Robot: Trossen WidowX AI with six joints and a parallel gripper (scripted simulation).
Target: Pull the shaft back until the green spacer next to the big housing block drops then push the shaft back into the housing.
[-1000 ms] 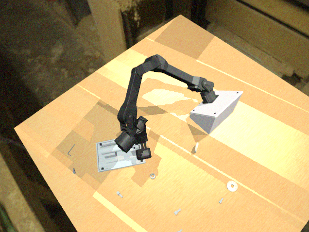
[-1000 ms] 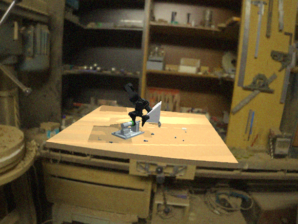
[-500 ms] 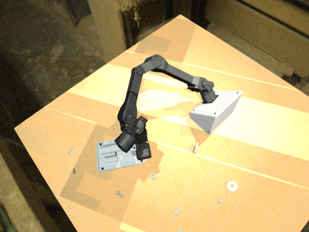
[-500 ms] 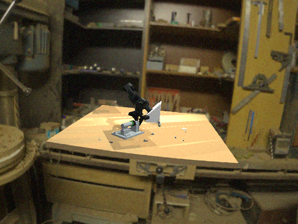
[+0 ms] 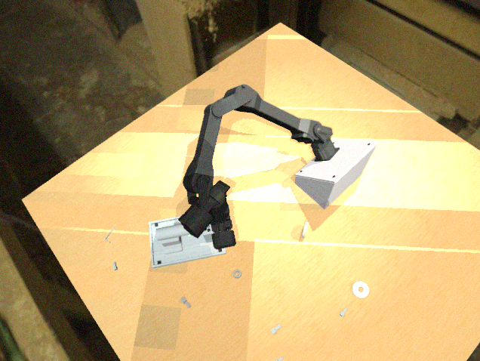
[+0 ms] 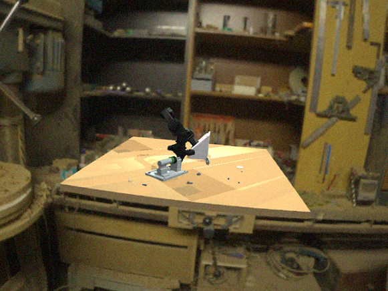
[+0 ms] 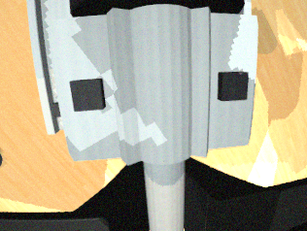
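Now: the grey shaft 60 mm ahead of my gripper tip, 50 mm to the right of it and 30 mm above it. Also, from my gripper tip: green spacer 70 mm ahead, 60 mm to the right, 30 mm above; allen key 280 mm to the right, 250 mm ahead, 40 mm below.
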